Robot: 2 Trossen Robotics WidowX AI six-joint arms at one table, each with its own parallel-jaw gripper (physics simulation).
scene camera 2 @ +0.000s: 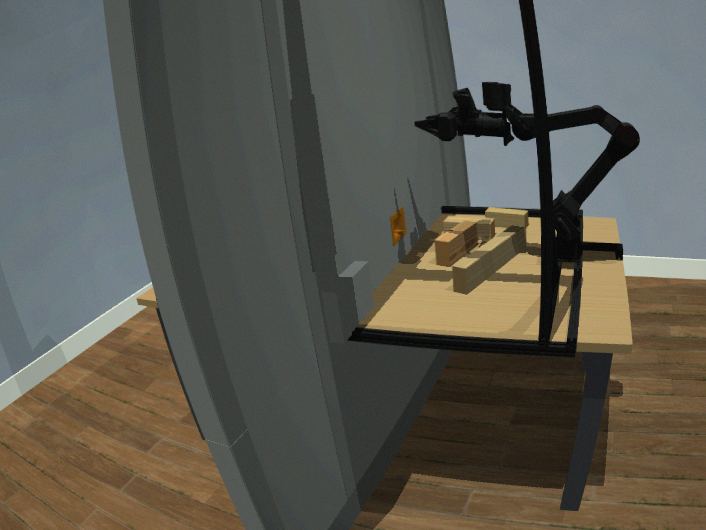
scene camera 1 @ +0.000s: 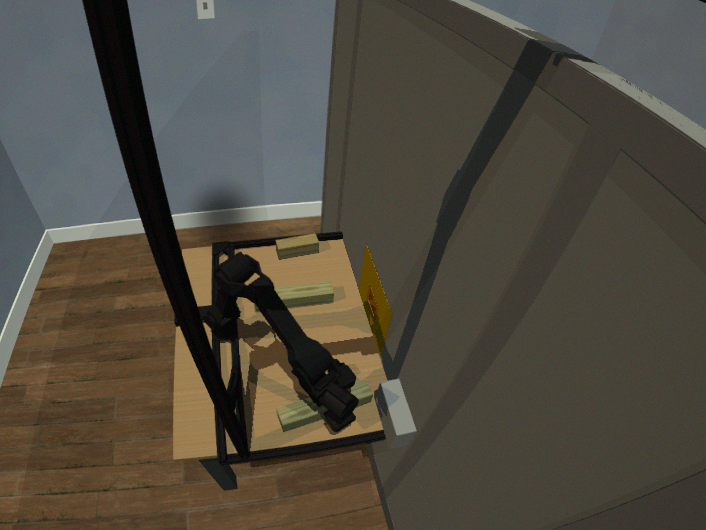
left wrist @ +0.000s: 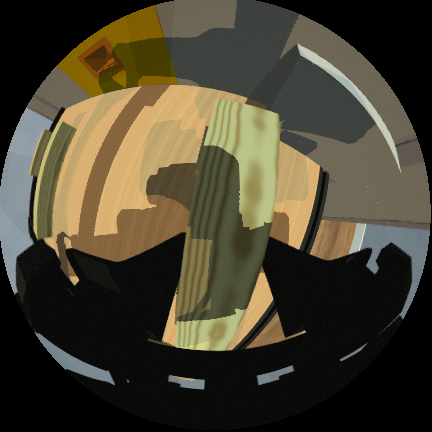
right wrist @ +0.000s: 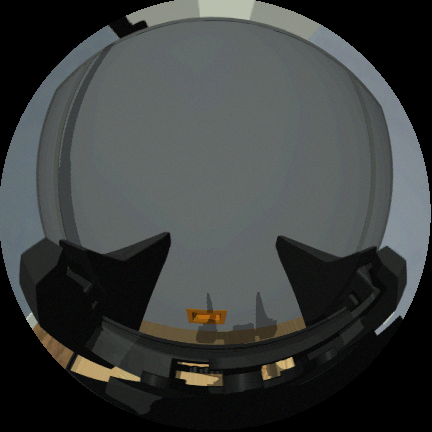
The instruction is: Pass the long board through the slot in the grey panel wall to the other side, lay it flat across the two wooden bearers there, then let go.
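Seen in the pictures: left gripper, fingertip midpoint: (left wrist: 222, 238); right gripper, fingertip midpoint: (scene camera 2: 420, 121) (right wrist: 225, 240); left arm's base, link origin: (scene camera 1: 224, 331); right arm's base, link origin: (scene camera 2: 568, 257).
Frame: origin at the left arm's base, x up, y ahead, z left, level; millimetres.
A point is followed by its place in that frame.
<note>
The long pale-green board (scene camera 1: 360, 392) @[x 28, y 339, z -265 mm] (left wrist: 257, 165) @[x 28, y 317, z -271 mm] lies on the table at the front in scene camera 1. My left gripper (scene camera 1: 340, 421) (left wrist: 222, 238) @[x 5, y 264, z -270 mm] is low over it, with its fingers against both long sides in the left wrist view; in scene camera 1 the arm hides the fingertips. The slot (left wrist: 100, 59) (right wrist: 206, 316) @[x 46, y 468, z -14 mm] is an orange-rimmed opening in the grey panel wall (scene camera 1: 513, 285) @[x 619, y 431, z -433 mm] (scene camera 2: 370, 114) @[x 360, y 483, z -96 mm]. Beyond it, a pale beam (scene camera 2: 487, 263) @[x 17, y 723, z -102 mm] and a brown block (scene camera 2: 453, 246) @[x 24, y 623, z -27 mm] lie among other wood; which pieces are the bearers is unclear. My right gripper (scene camera 2: 417, 123) @[x 326, y 565, z 2 mm] (right wrist: 225, 240) @[x 326, y 565, z 2 mm] is open and empty, high above the table.
Another green board (scene camera 1: 310, 293) @[x 28, y 269, z 83 mm] (left wrist: 55, 185) @[x -17, y 214, z 72 mm] and a short block (scene camera 1: 297, 246) @[x 28, y 257, z 293 mm] lie farther back on the left arm's table. A pale grey block (scene camera 1: 397, 407) @[x 81, y 405, z -346 mm] (scene camera 2: 354, 279) @[x 73, y 513, z -339 mm] juts at the wall near the table's front edge. Black rails and uprights frame both tables.
</note>
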